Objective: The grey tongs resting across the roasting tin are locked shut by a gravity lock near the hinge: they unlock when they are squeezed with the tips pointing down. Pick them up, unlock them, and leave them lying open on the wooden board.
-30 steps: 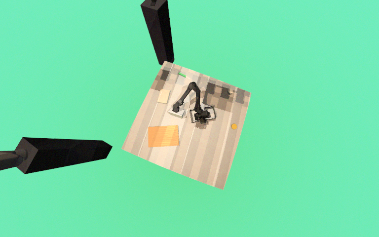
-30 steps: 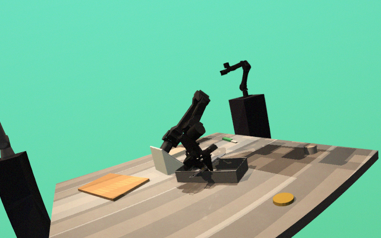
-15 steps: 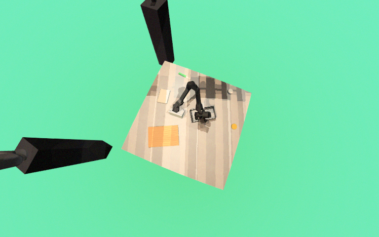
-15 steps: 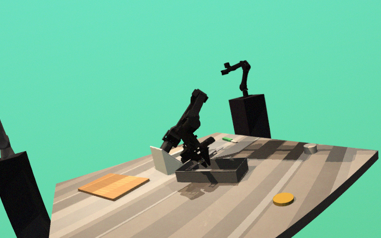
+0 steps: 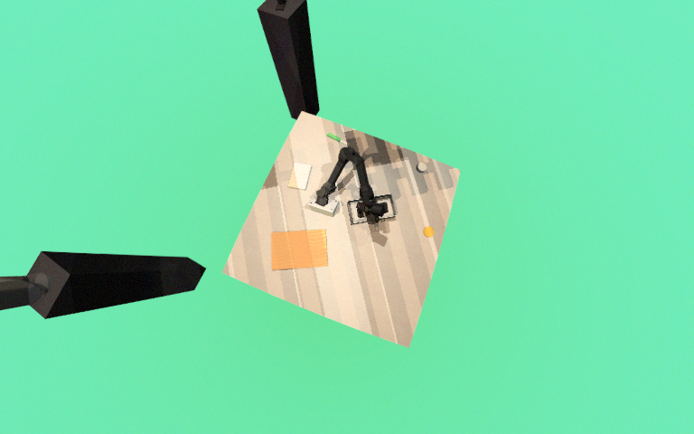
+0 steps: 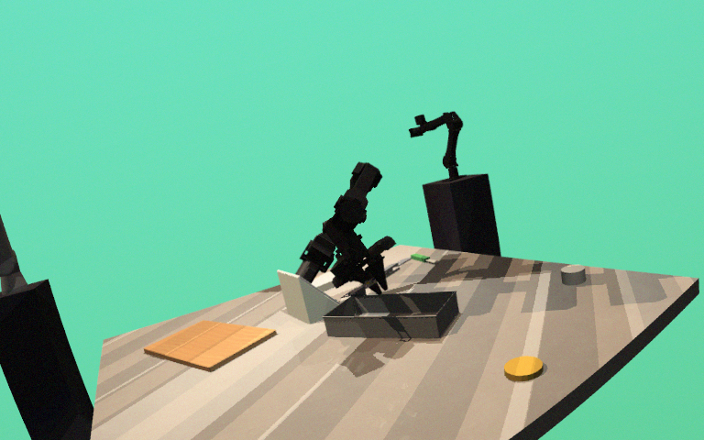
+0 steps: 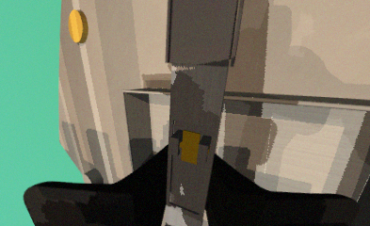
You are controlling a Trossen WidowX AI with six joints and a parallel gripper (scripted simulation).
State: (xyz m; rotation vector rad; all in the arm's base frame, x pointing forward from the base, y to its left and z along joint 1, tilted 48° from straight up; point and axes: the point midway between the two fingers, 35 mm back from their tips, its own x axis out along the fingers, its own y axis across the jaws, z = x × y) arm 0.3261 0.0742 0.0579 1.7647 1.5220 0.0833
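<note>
Now: the grey roasting tin 8 cm below my gripper tip, 4 cm behind it and 2 cm to the left of it. Also, from my gripper tip: yellow disc 39 cm ahead, 9 cm below, 7 cm to the left; wooden board 42 cm to the right, 34 cm behind, 10 cm below; yellow lock piece 3 cm to the right, 3 cm above.
</note>
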